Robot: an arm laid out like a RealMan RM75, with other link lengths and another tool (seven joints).
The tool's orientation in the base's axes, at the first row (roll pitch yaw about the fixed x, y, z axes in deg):
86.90 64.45 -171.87
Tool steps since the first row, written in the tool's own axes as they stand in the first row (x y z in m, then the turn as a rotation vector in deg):
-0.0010 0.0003 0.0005 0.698 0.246 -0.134
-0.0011 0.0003 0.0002 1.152 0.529 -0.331
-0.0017 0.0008 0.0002 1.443 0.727 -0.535
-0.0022 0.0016 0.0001 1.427 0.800 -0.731
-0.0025 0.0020 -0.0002 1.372 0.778 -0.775
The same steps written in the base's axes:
0.0001 0.0005 0.0010 -0.490 -0.219 -0.527
0.0002 0.0002 0.0011 -0.897 -0.491 -0.819
0.0000 0.0002 0.0019 -1.158 -0.745 -1.001
-0.0005 -0.0001 0.0027 -1.178 -0.949 -0.960
-0.0007 -0.0004 0.0031 -1.127 -0.985 -0.921

